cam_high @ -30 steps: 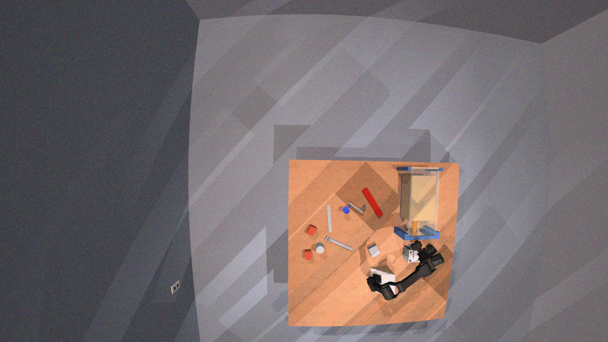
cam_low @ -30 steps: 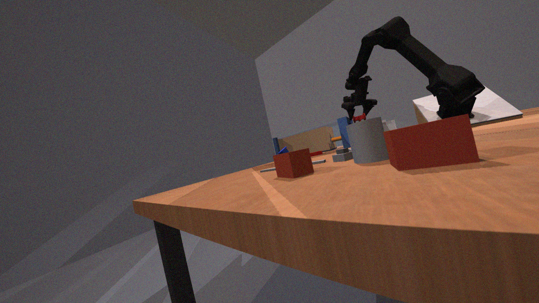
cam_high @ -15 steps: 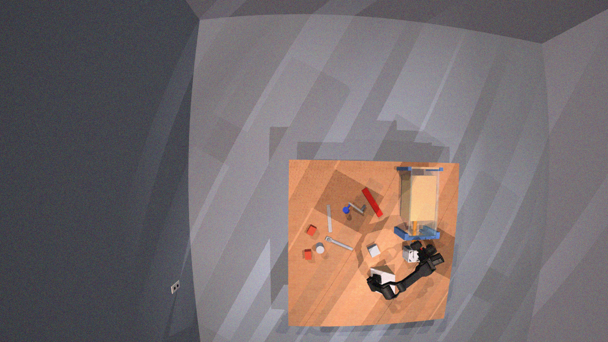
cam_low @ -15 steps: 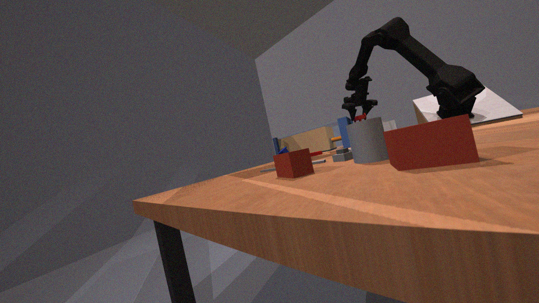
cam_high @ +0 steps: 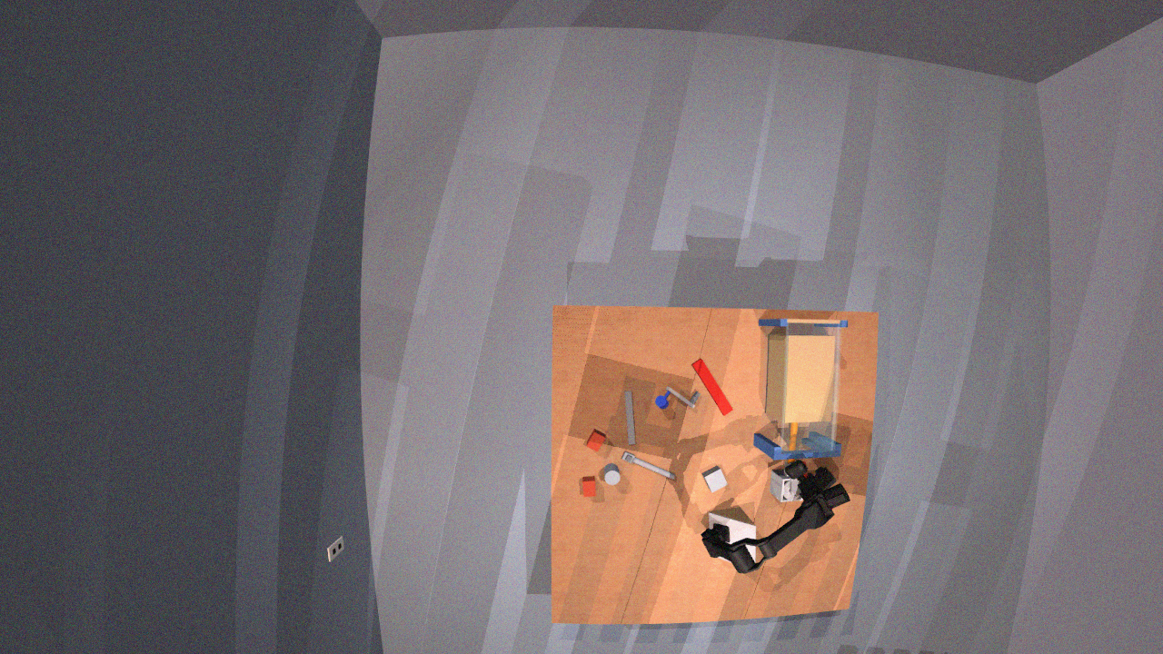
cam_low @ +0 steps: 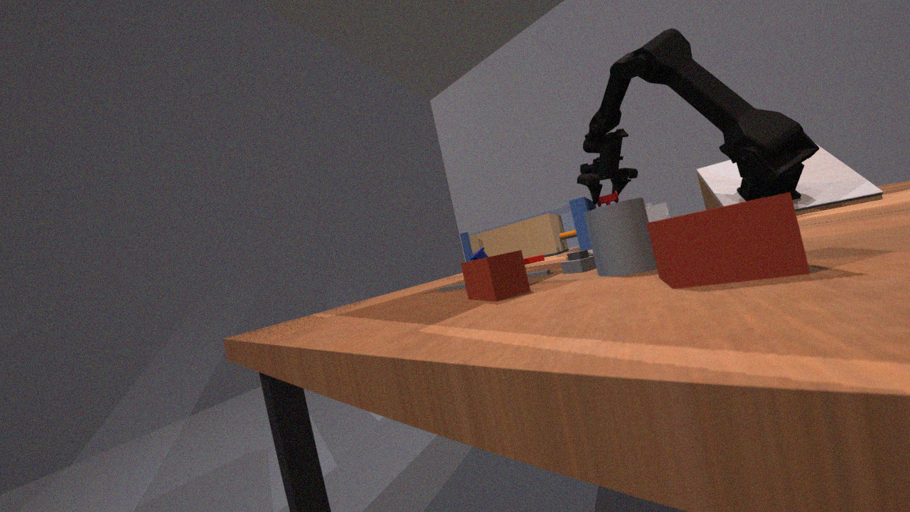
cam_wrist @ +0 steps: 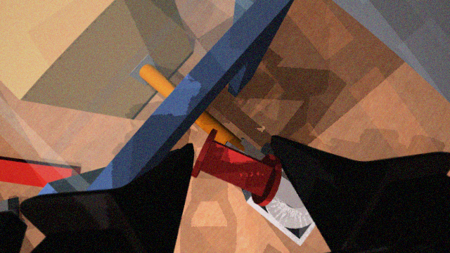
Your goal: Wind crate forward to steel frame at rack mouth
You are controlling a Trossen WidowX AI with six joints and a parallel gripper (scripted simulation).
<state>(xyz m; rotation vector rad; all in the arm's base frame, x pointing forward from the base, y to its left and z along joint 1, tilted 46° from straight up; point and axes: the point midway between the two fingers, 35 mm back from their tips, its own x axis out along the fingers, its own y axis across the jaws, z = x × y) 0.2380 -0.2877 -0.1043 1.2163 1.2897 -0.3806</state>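
My gripper tip is 1 cm past the red grip, 1 cm to the right of it and 1 cm above it. From my gripper tip the other things lie so: grey winch (13 cm behind, 1 cm to the left, 11 cm below); then blue steel frame (5 cm ahead, 1 cm to the right, 3 cm below); then red-knobbed crank (5 cm behind, 1 cm to the left, 4 cm below).
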